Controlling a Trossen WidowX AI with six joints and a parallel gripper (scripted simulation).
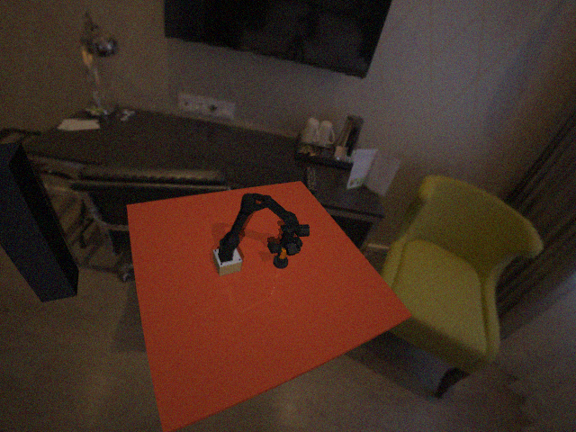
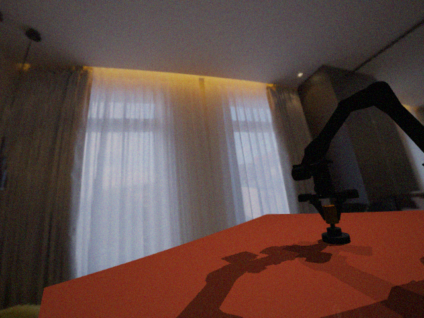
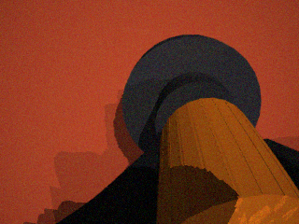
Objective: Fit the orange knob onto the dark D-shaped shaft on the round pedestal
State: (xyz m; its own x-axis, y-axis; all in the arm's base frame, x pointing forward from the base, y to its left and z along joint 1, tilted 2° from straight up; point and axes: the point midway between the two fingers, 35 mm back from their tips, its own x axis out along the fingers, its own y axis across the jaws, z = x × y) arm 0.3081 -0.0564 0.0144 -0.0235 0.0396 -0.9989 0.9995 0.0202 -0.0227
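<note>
Now: the orange knob 2 cm above my gripper tip. From my gripper tip the other things lie so: round dark pedestal 4 cm below.
</note>
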